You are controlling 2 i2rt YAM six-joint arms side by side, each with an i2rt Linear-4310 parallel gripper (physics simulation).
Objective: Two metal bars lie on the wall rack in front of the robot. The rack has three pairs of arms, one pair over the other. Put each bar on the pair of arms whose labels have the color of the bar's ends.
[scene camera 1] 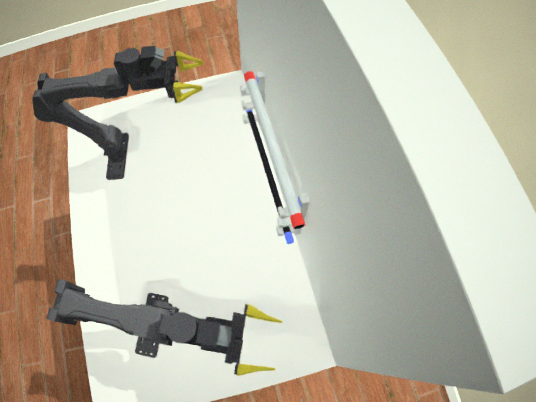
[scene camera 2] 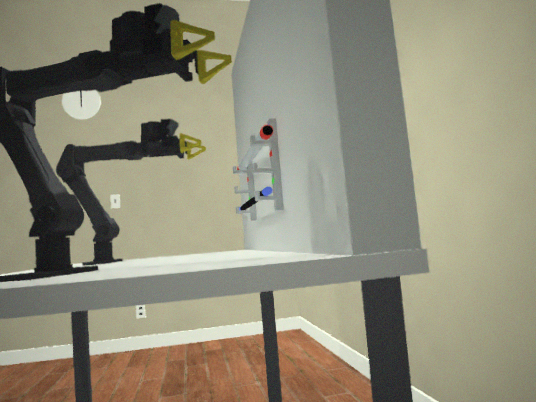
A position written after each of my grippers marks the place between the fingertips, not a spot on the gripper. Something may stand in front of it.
I see my left gripper [scene camera 1: 202, 74], my right gripper [scene camera 2: 223, 48] and a grey wall panel [scene camera 1: 412, 240].
My right gripper is seen too in scene camera 1 [scene camera 1: 278, 345]. The grey wall panel also shows in scene camera 2 [scene camera 2: 332, 82].
